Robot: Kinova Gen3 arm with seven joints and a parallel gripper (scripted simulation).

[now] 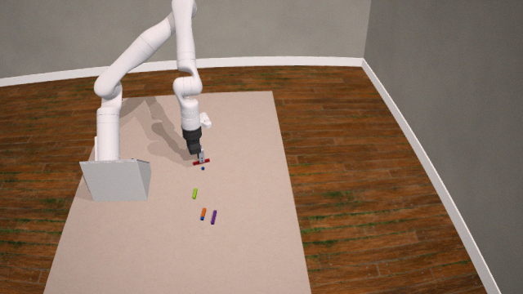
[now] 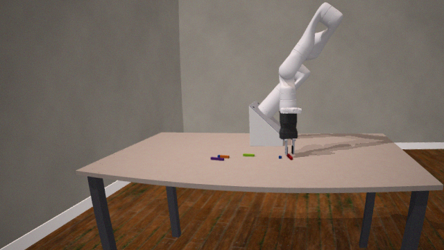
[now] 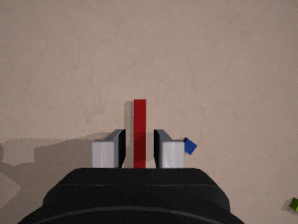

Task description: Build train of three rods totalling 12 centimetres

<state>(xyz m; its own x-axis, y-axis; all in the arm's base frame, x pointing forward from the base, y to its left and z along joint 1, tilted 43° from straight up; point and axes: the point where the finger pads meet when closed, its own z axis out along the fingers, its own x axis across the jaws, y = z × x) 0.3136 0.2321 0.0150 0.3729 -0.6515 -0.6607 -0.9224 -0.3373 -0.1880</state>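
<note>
My gripper is now 3 cm above the red rod. Also, from my hand: orange rod: 4 cm ahead, 28 cm to the right, 3 cm below; purple rod: 8 cm ahead, 30 cm to the right, 3 cm below; lime rod: 18 cm to the right, 3 cm below.
</note>
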